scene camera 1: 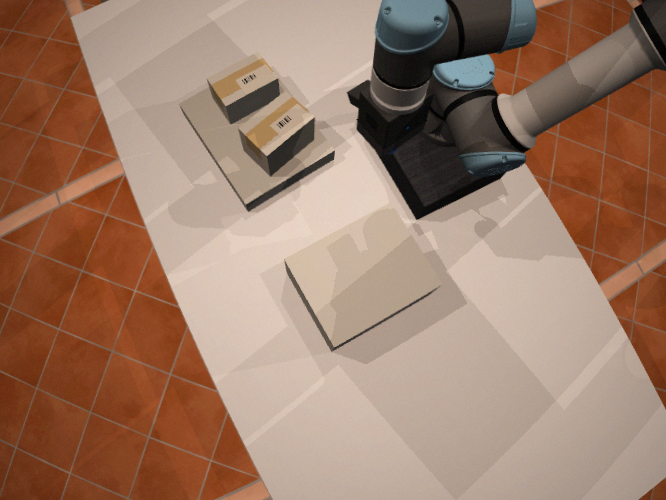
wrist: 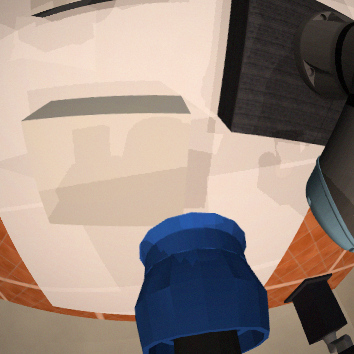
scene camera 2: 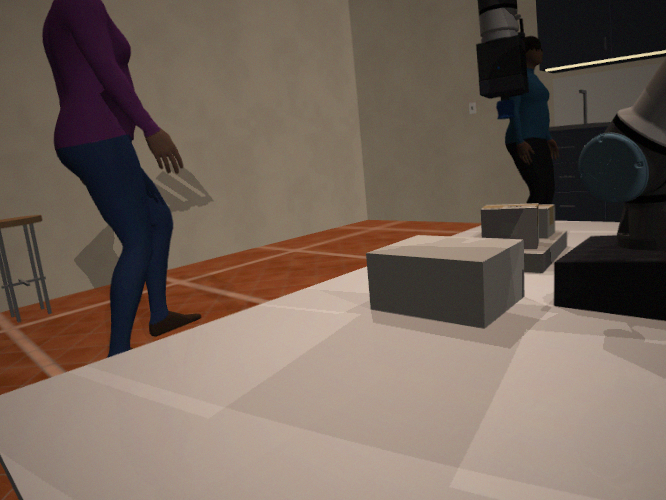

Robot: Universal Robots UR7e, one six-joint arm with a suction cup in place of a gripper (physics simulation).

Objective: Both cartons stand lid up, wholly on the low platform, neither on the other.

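Places are measured from the arm's base along level axes (x right, y back, z down), in metres.
Pixels of known places: end effector, tool point: [wrist: 193, 254] [scene camera 2: 506, 117]; arm's base, origin of the base link: [scene camera 1: 444, 117] [wrist: 330, 54] [scene camera 2: 658, 241].
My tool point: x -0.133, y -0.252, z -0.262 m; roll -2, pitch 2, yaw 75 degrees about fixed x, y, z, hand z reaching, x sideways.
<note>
Ahead of a thing's pixels: the offset from my tool point to its top centre.
Two cartons with tan tape and a barcode label on top stand lid up on the low platform @(dx +0.293, dy -0.159, dz +0.317 m) [scene camera 1: 223, 148] [scene camera 2: 537, 262]. The farther carton @(dx +0.376, dy -0.153, dz +0.235 m) [scene camera 1: 244, 88] [scene camera 2: 547, 220] and the nearer carton @(dx +0.223, dy -0.122, dz +0.213 m) [scene camera 1: 277, 134] [scene camera 2: 508, 223] stand side by side, neither on the other. No overhang shows, though the farther carton's back foot is hidden. My gripper, a blue suction cup [scene camera 2: 504, 109] [wrist: 192, 225], is open, with nothing on it. It hangs high, apart from both cartons; in scene camera 1 the black tool body hides the cup. The cartons do not show in the wrist view.
A taller plain block @(dx -0.136, dy -0.070, dz +0.245 m) [scene camera 1: 371, 285] [scene camera 2: 430, 285] [wrist: 120, 170] stands on the table nearer scene camera 2. The black robot base [scene camera 1: 435, 177] [scene camera 2: 607, 274] [wrist: 270, 75] stands beside the platform. A person in purple [scene camera 2: 91, 80] and one in teal [scene camera 2: 535, 113] stand beyond the table.
</note>
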